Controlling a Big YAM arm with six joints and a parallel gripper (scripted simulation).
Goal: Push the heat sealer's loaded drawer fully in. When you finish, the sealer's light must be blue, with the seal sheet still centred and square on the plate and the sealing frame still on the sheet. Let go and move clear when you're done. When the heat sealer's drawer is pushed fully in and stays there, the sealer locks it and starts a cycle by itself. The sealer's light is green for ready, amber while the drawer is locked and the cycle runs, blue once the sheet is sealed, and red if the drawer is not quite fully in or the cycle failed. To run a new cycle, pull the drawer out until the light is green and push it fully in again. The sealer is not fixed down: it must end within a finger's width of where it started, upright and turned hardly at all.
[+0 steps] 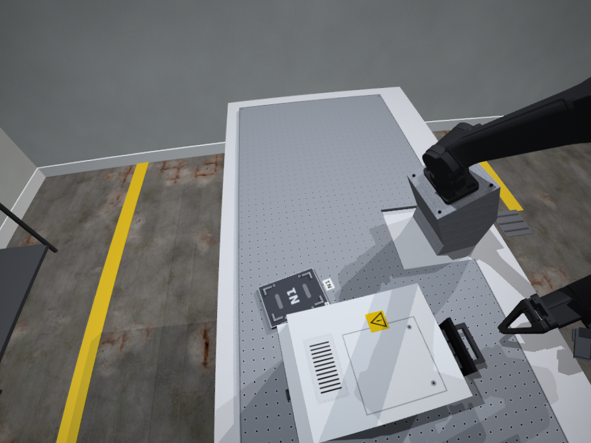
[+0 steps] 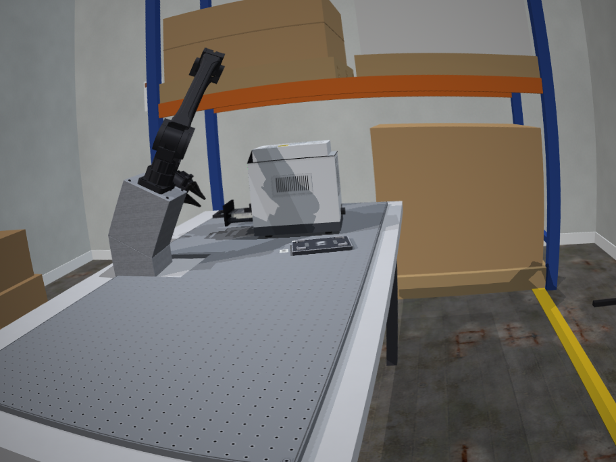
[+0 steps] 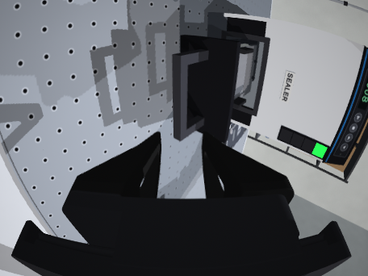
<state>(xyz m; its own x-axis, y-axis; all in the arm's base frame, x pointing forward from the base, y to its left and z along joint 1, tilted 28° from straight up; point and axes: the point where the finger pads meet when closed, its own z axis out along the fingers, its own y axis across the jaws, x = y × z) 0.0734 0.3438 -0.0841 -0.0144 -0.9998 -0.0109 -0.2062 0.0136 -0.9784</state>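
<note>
Now: hand 160 mm short of the black drawer and 60 mm above it. The rest, counted from my hand: white tag (310 mm ahead, 250 mm to the right, 120 mm below).
</note>
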